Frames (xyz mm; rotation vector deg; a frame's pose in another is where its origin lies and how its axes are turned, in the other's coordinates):
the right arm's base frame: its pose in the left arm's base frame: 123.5 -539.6 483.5 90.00 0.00 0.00
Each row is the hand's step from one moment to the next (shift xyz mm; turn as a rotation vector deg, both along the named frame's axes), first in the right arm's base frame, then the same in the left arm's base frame.
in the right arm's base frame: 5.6 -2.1 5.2 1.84 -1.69 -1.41
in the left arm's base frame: 5.6 -5.2 -2.1 1.84 1.41 -1.69
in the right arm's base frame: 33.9 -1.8 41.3 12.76 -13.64 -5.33
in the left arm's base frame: 33.9 -41.3 -1.8 12.76 5.33 -13.64
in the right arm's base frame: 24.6 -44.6 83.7 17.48 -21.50 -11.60
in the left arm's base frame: 24.6 -83.7 -44.6 17.48 11.60 -21.50
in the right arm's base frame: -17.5 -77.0 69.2 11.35 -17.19 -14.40
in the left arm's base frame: -17.5 -69.2 -77.0 11.35 14.40 -17.19
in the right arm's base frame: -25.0 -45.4 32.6 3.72 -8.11 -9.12
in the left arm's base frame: -25.0 -32.6 -45.4 3.72 9.12 -8.11
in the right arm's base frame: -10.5 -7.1 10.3 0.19 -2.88 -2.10
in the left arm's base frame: -10.5 -10.3 -7.1 0.19 2.10 -2.88
